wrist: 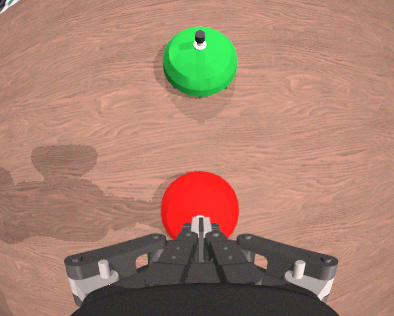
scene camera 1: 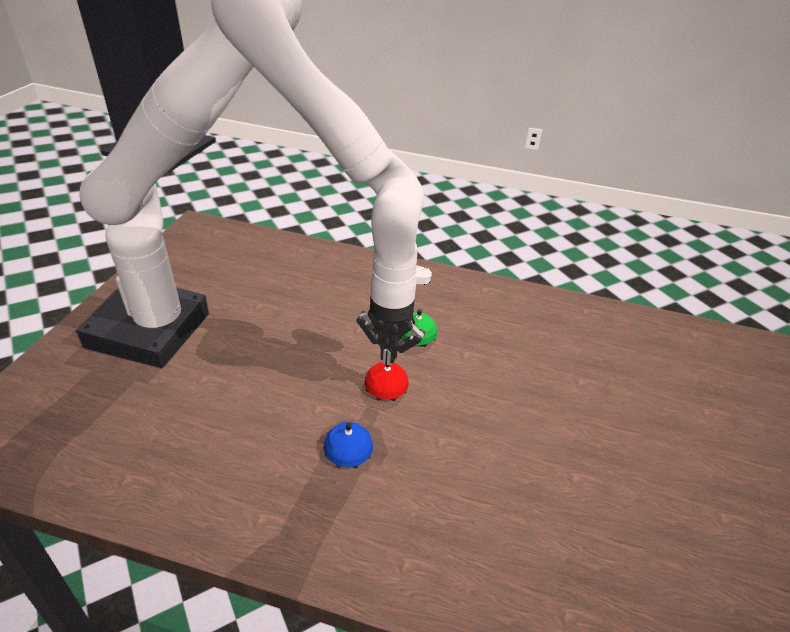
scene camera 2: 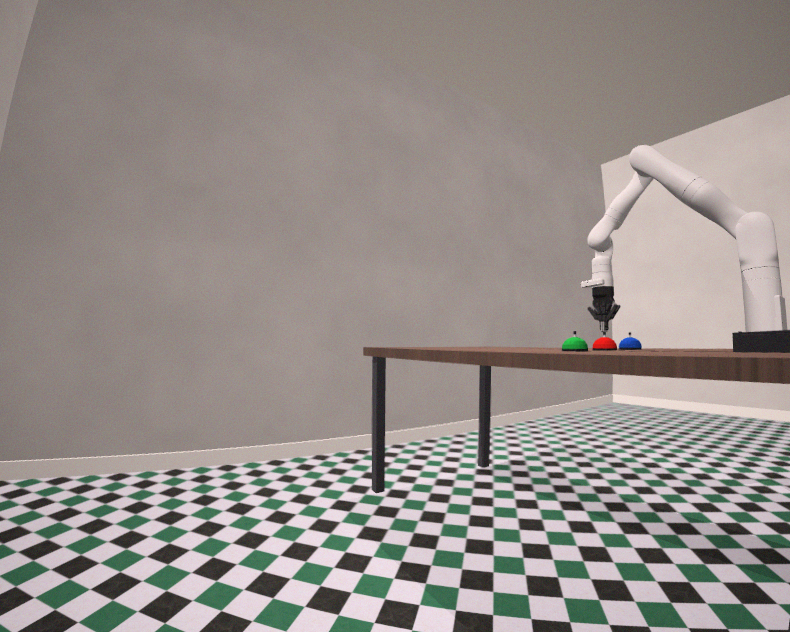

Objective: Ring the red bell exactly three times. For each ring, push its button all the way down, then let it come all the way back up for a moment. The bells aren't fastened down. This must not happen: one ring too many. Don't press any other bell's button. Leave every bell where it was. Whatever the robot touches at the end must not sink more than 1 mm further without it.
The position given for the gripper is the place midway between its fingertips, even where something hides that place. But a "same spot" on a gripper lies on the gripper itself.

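The gripper appears in the wrist view, in scene camera 2 and in scene camera 1 [388, 361]. On the gripper, [wrist: 171, 266] and [scene camera 2: 602, 304] are the same spot.
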